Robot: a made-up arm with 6 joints.
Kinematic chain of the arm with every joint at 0, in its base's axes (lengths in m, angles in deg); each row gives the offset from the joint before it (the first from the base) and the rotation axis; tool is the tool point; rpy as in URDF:
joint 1: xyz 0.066 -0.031 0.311 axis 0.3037 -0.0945 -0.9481
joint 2: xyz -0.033 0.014 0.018 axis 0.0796 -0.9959 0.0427
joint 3: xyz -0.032 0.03 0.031 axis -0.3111 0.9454 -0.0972
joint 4: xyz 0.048 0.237 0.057 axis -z
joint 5: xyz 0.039 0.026 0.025 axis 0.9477 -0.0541 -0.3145
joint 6: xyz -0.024 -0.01 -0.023 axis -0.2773 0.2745 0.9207
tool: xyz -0.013 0.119 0.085 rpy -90 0 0
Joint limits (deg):
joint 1: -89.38..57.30
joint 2: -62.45..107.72
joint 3: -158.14..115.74
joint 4: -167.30..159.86
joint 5: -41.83..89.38
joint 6: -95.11..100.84
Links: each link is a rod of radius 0.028 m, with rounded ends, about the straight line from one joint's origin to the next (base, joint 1, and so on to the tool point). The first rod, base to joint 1, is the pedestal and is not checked.
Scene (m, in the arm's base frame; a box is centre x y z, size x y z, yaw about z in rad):
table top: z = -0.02
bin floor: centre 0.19 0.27 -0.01 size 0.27 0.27 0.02 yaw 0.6
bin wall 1: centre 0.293 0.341 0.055 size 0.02 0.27 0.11 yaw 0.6
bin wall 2: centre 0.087 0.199 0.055 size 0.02 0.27 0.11 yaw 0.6
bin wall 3: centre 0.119 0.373 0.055 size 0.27 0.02 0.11 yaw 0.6
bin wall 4: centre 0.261 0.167 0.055 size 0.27 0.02 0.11 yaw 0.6
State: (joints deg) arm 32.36 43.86 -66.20 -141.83 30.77 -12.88
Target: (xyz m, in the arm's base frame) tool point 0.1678 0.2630 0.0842
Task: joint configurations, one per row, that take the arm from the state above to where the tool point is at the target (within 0.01 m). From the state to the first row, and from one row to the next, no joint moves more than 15 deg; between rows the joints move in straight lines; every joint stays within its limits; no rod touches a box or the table.
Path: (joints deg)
1: 40.67 51.27 -70.93 -130.19 17.36 -15.06
2: 48.99 58.69 -75.65 -118.54 3.96 -17.23
3: 57.30 66.10 -80.38 -106.90 -9.45 -19.41
4: 55.60 71.77 -83.22 -110.98 4.66 -22.84
5: 53.90 77.45 -86.06 -115.05 18.77 -26.28
6: 52.20 83.12 -88.90 -119.12 32.88 -29.72
7: 50.51 88.79 -91.74 -123.20 46.99 -33.15

